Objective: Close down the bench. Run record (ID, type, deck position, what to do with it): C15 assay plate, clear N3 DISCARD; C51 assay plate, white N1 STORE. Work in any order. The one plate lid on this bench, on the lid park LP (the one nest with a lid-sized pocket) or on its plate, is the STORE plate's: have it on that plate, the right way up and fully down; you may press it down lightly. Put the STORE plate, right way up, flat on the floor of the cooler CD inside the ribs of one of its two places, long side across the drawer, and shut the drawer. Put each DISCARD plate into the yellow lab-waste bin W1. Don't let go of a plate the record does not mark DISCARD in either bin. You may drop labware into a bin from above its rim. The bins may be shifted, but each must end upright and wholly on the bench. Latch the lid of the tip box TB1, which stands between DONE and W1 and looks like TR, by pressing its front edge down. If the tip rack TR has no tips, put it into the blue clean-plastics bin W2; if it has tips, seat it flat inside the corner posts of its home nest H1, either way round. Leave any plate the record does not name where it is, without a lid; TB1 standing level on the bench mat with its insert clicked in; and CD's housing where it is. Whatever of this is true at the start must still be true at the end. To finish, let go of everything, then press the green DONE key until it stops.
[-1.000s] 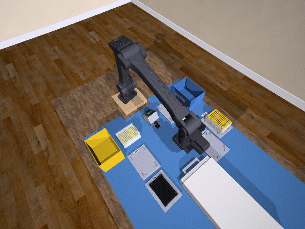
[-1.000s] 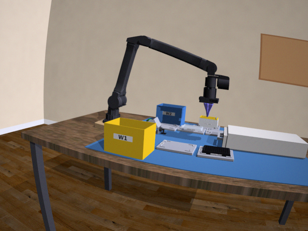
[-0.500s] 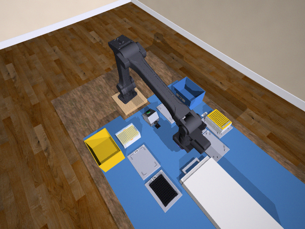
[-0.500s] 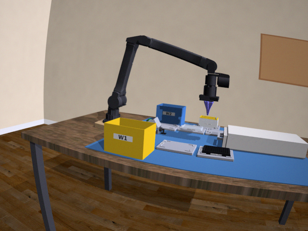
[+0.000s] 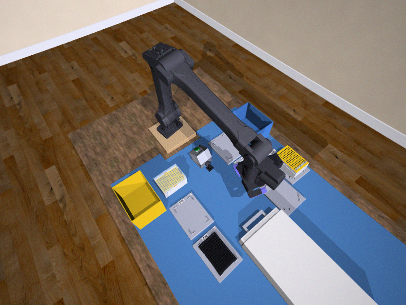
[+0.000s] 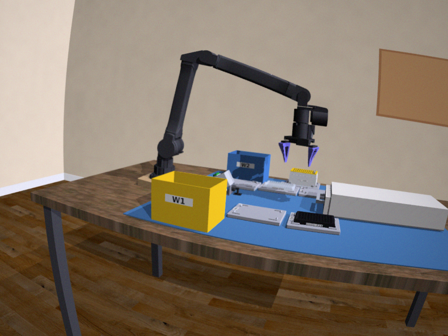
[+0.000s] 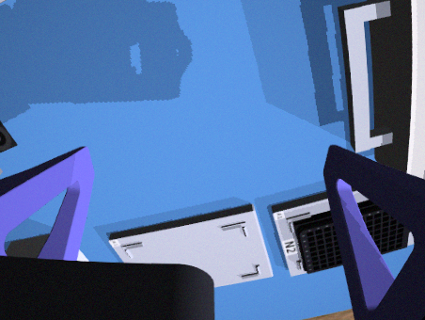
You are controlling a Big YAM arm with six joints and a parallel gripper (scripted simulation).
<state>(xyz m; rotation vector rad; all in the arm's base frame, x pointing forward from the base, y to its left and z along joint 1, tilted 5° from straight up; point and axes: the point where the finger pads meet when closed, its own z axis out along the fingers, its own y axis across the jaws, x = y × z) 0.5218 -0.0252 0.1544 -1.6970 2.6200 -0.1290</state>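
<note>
My hand is 60 mm past the clear assay plate, 160 mm to the right of it and 130 mm above it. Round my hand: N3 label (130 mm behind, 170 mm to the left, 140 mm below); nest N1 (110 mm ahead, 140 mm to the left, 140 mm below); grey nest N3 (60 mm behind, 160 mm to the left, 140 mm below).
</note>
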